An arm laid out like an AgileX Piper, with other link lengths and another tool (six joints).
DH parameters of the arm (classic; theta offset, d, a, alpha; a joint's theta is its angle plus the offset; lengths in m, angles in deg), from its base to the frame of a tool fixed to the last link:
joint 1: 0 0.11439 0 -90
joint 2: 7.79 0 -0.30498 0
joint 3: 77.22 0 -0.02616 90
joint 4: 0 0.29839 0 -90
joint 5: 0 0 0 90
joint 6: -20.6 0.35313 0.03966 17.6
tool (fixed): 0 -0.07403 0 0
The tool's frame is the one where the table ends.
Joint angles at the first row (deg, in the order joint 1, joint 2, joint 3, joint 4, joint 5, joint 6):
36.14 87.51 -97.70 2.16 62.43 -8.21
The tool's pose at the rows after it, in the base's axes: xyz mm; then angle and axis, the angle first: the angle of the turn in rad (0 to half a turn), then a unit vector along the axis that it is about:
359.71 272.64 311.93 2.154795 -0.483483 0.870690 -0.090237
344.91 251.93 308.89 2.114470 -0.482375 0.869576 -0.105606
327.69 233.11 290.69 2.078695 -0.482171 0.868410 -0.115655
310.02 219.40 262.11 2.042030 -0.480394 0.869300 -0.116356
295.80 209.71 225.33 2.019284 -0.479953 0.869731 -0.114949
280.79 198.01 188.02 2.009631 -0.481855 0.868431 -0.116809
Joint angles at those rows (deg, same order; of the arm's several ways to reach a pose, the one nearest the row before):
36.13 81.61 -94.45 1.71 60.10 -8.75
36.14 74.90 -86.19 0.00 56.37 -8.75
36.14 67.53 -75.31 -1.16 50.89 -8.75
36.14 60.31 -63.37 -1.44 44.07 -8.65
36.13 54.72 -52.14 -1.44 37.13 -8.65
36.14 49.73 -42.18 -1.78 31.66 -8.65

